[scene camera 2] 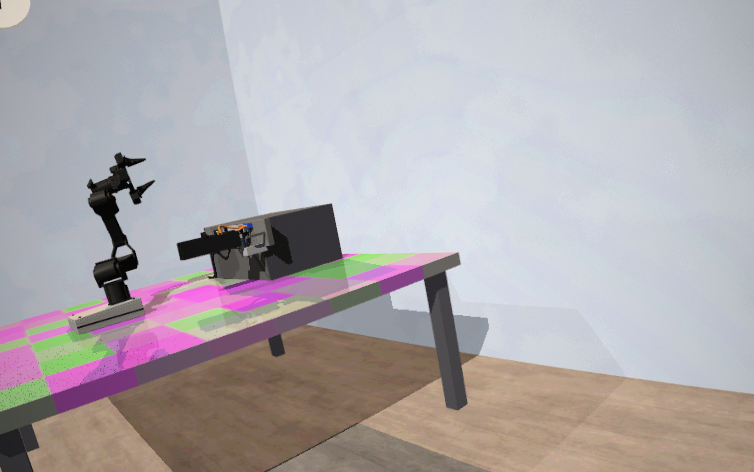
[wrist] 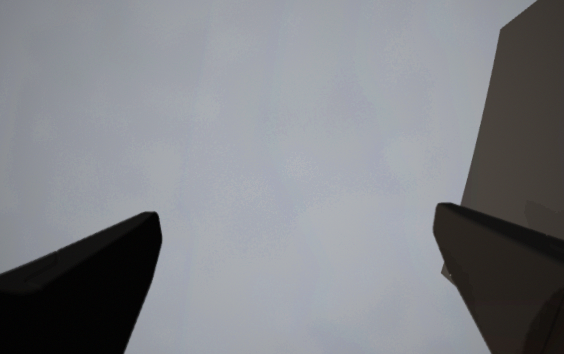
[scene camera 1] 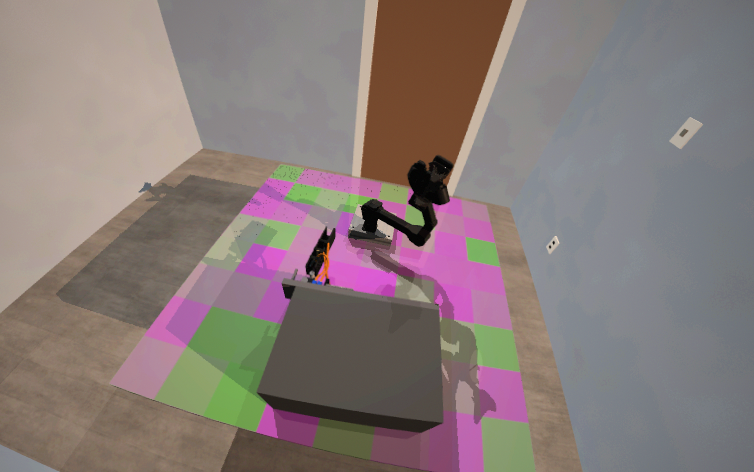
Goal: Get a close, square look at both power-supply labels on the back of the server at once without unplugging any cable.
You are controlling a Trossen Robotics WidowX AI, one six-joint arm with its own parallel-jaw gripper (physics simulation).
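Seen in the pictures: gripper, fingertip midpoint: (scene camera 2: 150,169) (wrist: 298,222) (scene camera 1: 424,193); arm's base, link origin: (scene camera 2: 119,302) (scene camera 1: 369,227).
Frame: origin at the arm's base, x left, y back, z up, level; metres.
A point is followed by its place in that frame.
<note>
The server (scene camera 1: 361,356) @(x 0.093, y -0.642, z 0.159 m) (scene camera 2: 306,239) @(x -0.136, y -0.642, z 0.054 m) is a large grey box on the checkered table (scene camera 1: 503,386) @(x 0.588, y -0.573, z -0.048 m) (scene camera 2: 356,298) @(x -0.642, y -0.453, z -0.071 m). A black hinged bracket (scene camera 1: 318,257) @(x -0.122, y -0.349, z 0.143 m) (scene camera 2: 205,246) @(x -0.150, y -0.270, z 0.115 m) sticks out from its back, on the arm's side, with orange cables (scene camera 1: 326,261) @(x -0.098, y -0.338, z 0.117 m) (scene camera 2: 236,227) @(x -0.083, y -0.415, z 0.148 m) along it. My gripper (scene camera 2: 149,170) @(x 0.168, y -0.238, z 0.408 m) (wrist: 298,222) @(x 0.168, y -0.238, z 0.408 m) is open and empty, raised well above the table and apart from the server. In the wrist view, pale wall fills the middle, and a grey-brown surface at the right edge looks like part of the server (wrist: 520,120) @(x 0.049, y -0.633, z 0.158 m). The power-supply labels cannot be made out in any view.
The arm's pale base (scene camera 1: 370,236) @(x 0.015, y -0.048, z -0.011 m) (scene camera 2: 108,317) @(x -0.092, y 0.058, z -0.024 m) stands on the table behind the server. The bracket and cables reach out between server and base, to one side. A brown door (scene camera 1: 434,77) and walls surround the table.
</note>
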